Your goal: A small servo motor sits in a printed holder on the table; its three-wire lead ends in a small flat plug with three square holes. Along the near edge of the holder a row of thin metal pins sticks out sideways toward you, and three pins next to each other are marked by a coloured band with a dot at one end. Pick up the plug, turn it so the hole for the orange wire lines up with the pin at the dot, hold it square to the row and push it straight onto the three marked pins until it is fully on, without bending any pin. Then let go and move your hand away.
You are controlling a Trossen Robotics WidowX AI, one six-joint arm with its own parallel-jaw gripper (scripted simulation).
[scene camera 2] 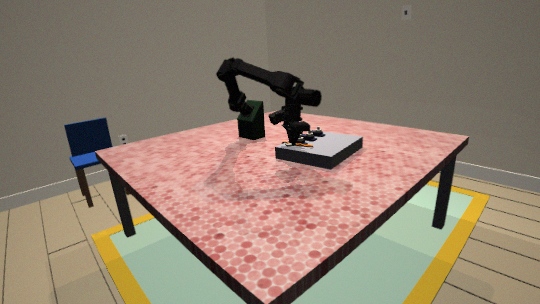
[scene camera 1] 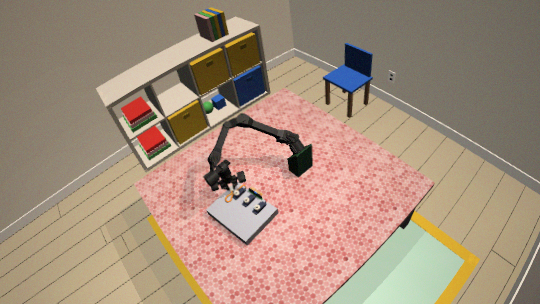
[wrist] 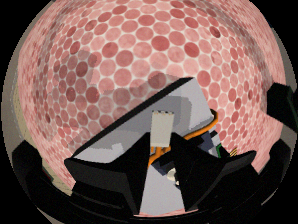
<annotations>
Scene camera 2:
gripper: 292, 144
grey printed holder: 327, 152
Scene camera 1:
grey printed holder: 239, 220
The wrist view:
gripper: 160, 136
grey printed holder: 107, 145
</annotations>
